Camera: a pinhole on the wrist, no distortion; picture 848 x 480 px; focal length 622.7 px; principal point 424.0 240.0 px. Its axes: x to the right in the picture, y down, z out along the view. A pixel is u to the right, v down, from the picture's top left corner.
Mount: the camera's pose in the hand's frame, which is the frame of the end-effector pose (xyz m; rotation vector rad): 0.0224 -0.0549 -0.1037 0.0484 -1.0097 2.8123
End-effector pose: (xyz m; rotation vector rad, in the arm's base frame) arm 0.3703 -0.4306 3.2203 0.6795 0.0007 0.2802
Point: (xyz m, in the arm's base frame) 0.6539 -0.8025 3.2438
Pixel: 208 173
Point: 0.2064 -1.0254 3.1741
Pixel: 771 317
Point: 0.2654 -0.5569 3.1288
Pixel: outside the picture
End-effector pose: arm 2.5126 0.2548 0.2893 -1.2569 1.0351 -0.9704
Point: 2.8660 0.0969 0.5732
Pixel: 159 93
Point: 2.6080 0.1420 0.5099
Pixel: 157 261
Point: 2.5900 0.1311 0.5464
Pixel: 142 360
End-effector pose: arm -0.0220 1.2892 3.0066 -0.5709 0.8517 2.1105
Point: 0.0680 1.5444 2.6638
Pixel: outside the picture
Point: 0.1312 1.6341 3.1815
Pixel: 519 31
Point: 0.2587 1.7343 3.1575
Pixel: 492 178
